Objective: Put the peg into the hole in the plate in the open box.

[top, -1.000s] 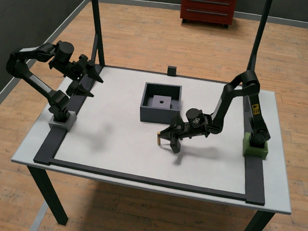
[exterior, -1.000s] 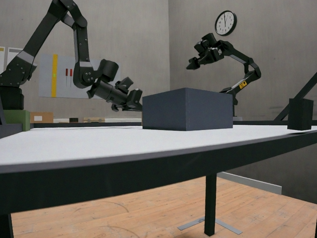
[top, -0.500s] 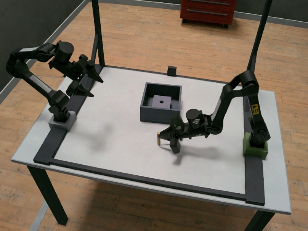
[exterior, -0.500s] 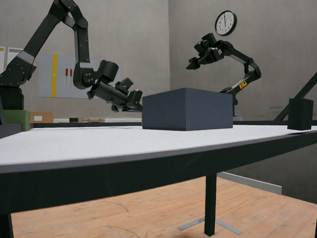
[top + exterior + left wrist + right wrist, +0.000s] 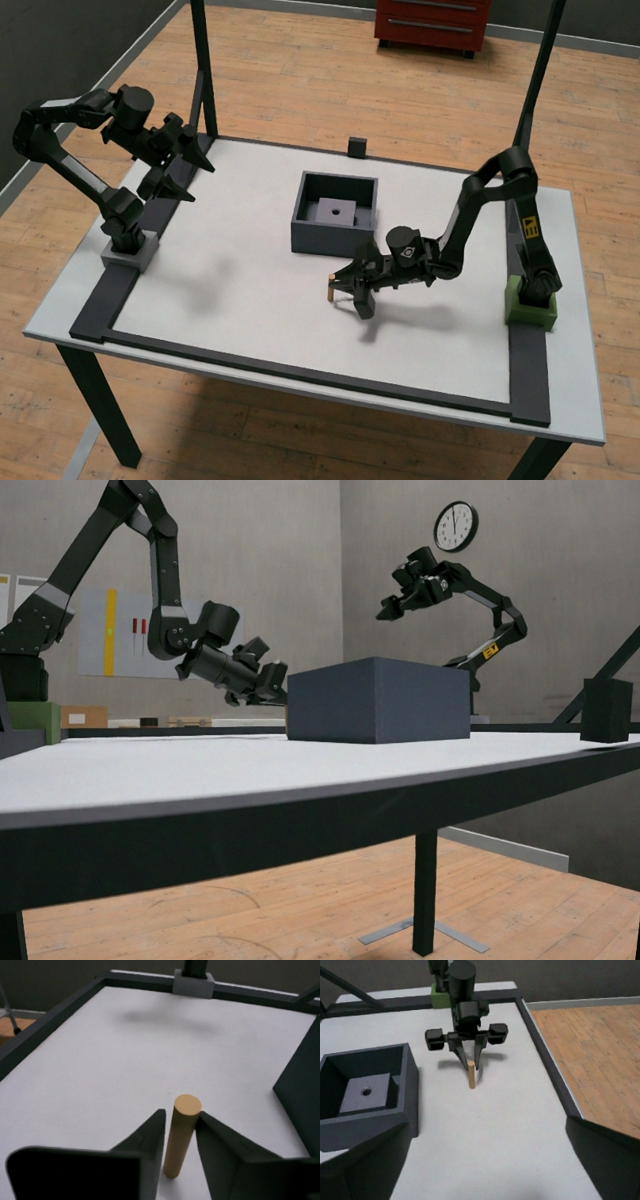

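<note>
My left hand is 30 mm to the left of the peg and 40 mm above it. Also, from my left hand: grey plate: 230 mm behind, 50 mm to the right, 30 mm below; then box: 230 mm behind, 50 mm to the right, 50 mm below.
</note>
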